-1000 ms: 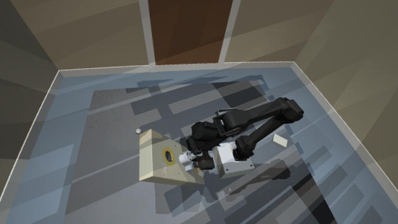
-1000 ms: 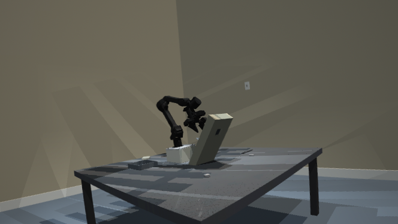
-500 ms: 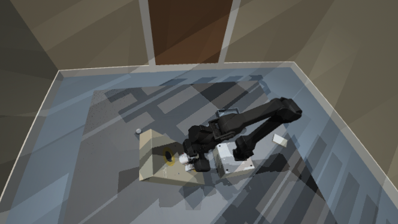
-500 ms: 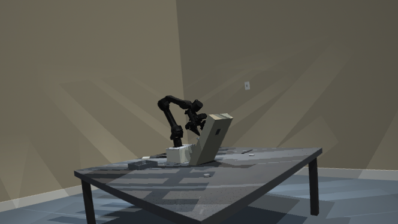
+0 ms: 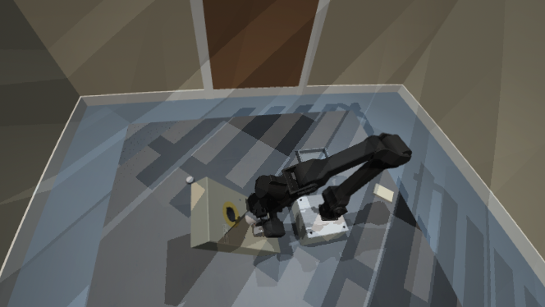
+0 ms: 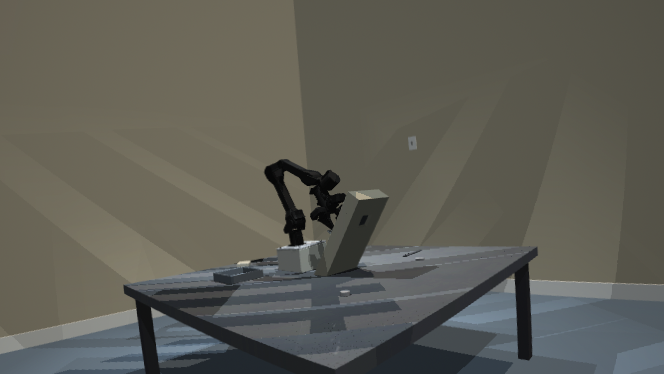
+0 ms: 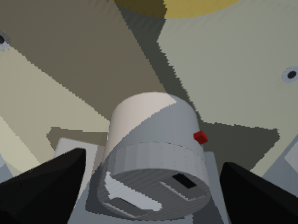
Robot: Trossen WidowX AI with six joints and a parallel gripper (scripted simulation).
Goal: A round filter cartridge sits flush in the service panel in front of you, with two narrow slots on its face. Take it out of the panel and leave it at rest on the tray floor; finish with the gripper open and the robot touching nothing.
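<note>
My gripper tip is 4 cm short of the beige service panel, 2 cm above it and 1 cm to the right of it. From my gripper tip the other things lie so: tan card: 62 cm behind, 16 cm below, 15 cm to the right; then dark tray: 32 cm to the right, 31 cm behind, 16 cm below; then grey filter cartridge: right at my gripper tip.
</note>
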